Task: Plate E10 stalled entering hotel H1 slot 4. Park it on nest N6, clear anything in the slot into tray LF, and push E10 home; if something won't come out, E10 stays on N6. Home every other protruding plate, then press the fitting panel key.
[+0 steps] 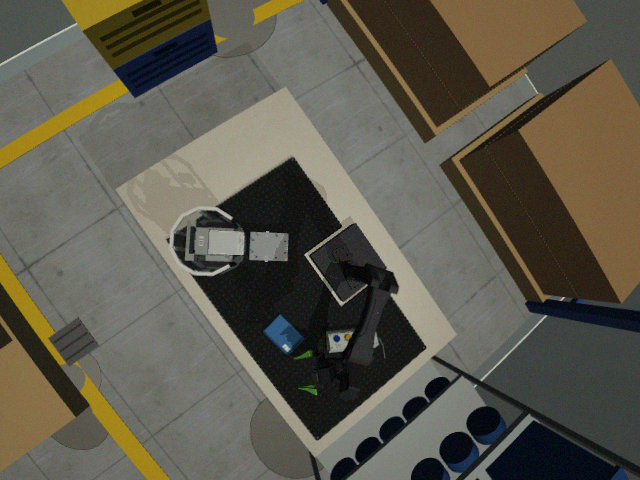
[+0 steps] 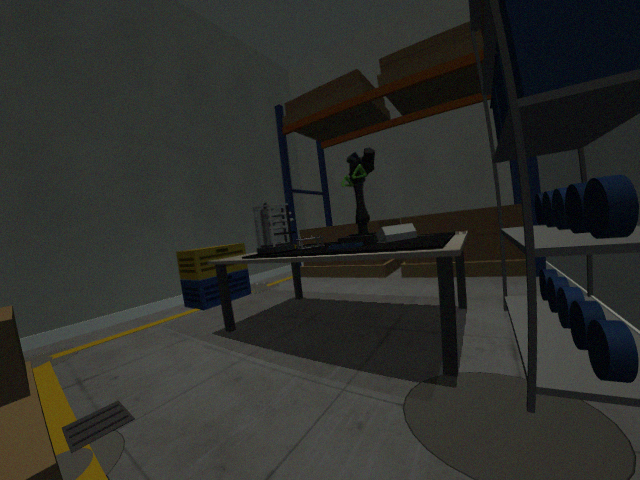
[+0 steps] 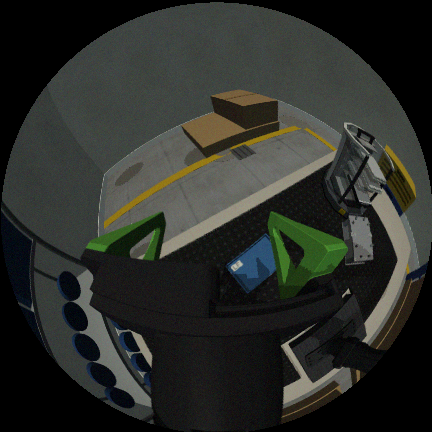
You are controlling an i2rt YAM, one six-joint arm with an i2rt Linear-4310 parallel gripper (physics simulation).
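Where they show: gripper, between the fingertips: (image 1: 296, 372) (image 2: 346, 181) (image 3: 216, 217); arm's base, origin of its link: (image 1: 348, 267) (image 2: 363, 234) (image 3: 332, 343).
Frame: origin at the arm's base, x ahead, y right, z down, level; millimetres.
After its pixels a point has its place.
Note:
My gripper (image 1: 305, 372) @(x 401, y -179, z -295 mm) (image 2: 353, 178) @(x 401, y -179, z -295 mm) (image 3: 216, 217) @(x 401, y -179, z -295 mm) is open, its green fingers wide apart with nothing between them. It is high above the table, beyond the blue tray from the hotel. The hotel (image 1: 226, 242) (image 2: 266, 227) (image 3: 355, 185) stands at the far end of the black mat; plates show in its side, but their slots and labels are too small to read. A grey nest block (image 1: 268, 246) @(x 269, y 252, z -22 mm) (image 3: 359, 240) @(x 266, y 227, z -22 mm) lies beside it; no plate shows on top. Blue tray LF (image 1: 283, 334) @(x 396, y -122, z 35 mm) (image 3: 250, 267) @(x 390, y -144, z 35 mm) looks empty. The white key panel (image 1: 336, 347) @(x 223, y -271, z -42 mm) (image 2: 397, 232) @(x 184, y -322, z -7 mm) shows blue and yellow keys, partly hidden by the arm.
The arm's dark base plate (image 1: 356, 237) @(x -101, y 100, z -2 mm) (image 3: 325, 345) @(x 24, y -29, z -10 mm) is on the panel's side of the table. The black mat (image 1: 232, 289) @(x 494, y 163, z 38 mm) lies on a cream tabletop (image 1: 268, 124) @(x 0, y 760, z 50 mm). A shelf with blue bins (image 1: 485, 424) (image 2: 610, 206) stands past the table's end. Stacked crates (image 1: 165, 56) (image 2: 214, 273) stand behind the hotel.

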